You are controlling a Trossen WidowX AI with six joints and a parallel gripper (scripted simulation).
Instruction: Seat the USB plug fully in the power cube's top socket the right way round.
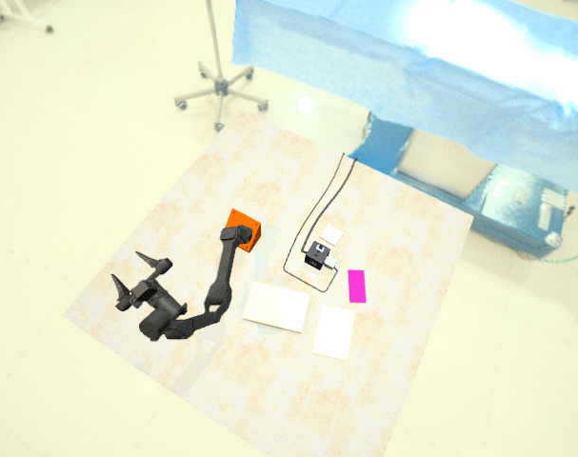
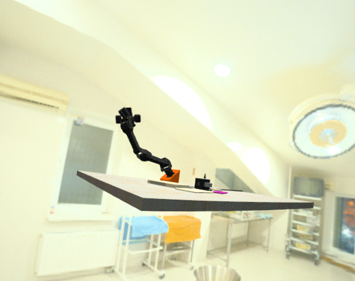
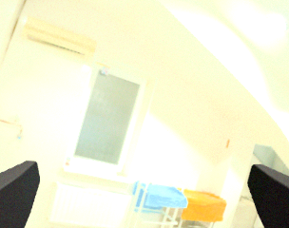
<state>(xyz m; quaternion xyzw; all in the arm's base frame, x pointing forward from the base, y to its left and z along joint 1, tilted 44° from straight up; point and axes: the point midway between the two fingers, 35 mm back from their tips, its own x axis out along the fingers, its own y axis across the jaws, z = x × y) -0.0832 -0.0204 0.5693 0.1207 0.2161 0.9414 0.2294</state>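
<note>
Now: gripper tip 470 mm to the right of the USB plug, 460 mm short of it and 380 mm above it. The rest, counted from my gripper tip: magenta card 660 mm ahead, 470 mm below, 410 mm to the left.
</note>
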